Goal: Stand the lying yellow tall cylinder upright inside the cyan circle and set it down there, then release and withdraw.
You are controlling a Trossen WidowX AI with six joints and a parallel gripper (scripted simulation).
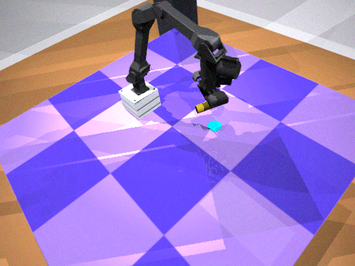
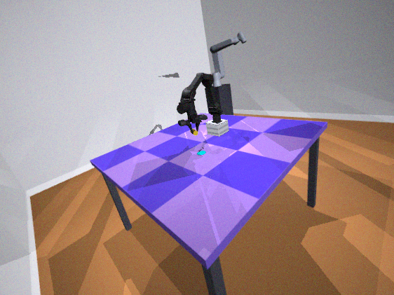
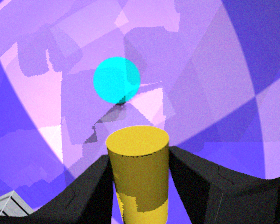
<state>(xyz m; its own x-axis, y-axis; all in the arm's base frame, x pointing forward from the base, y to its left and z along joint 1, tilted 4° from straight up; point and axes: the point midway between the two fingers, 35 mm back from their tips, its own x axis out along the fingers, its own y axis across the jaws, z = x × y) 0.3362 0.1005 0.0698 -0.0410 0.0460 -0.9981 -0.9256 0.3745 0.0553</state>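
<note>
Now: the cyan circle 150 mm below my gripper tip and 30 mm to the left of it. Also, from my gripper tip: yellow cylinder: 20 mm to the right, 10 mm behind.
</note>
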